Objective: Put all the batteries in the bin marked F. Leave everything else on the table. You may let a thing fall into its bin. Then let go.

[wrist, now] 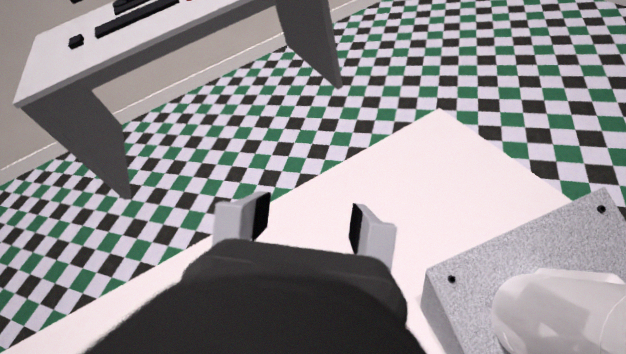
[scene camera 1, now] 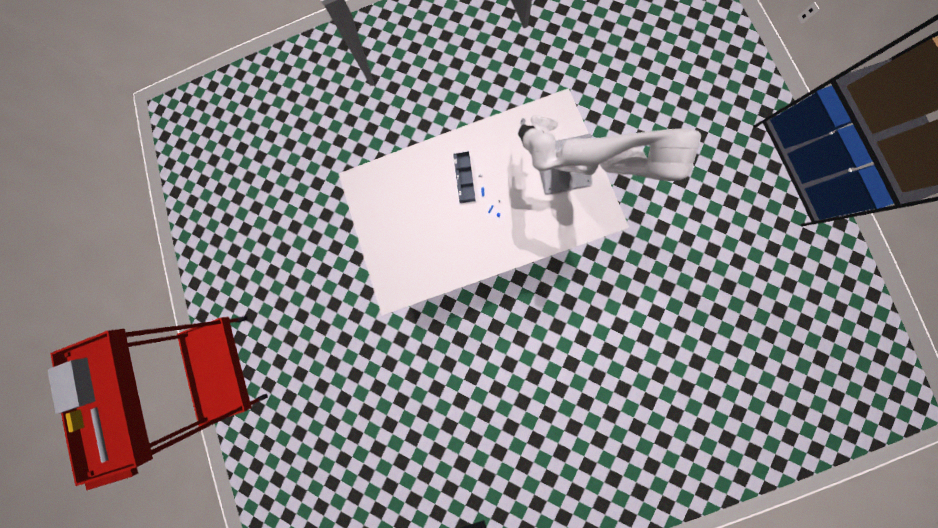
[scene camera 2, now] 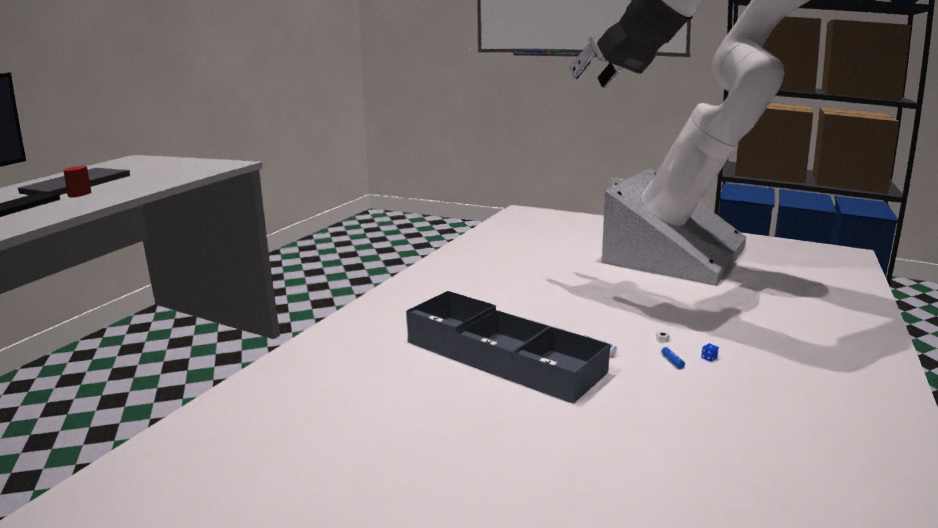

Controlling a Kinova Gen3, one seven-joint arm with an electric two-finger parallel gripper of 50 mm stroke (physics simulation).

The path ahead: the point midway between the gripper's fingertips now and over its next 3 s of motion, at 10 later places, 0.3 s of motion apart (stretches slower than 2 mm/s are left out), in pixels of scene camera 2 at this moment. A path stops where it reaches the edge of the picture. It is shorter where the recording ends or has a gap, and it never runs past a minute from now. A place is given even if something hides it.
The gripper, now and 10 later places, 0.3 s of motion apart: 587, 78; 589, 80; 588, 79; 590, 80; 592, 80; 594, 81; 592, 80; 596, 79; 593, 80; 616, 129; 600, 171
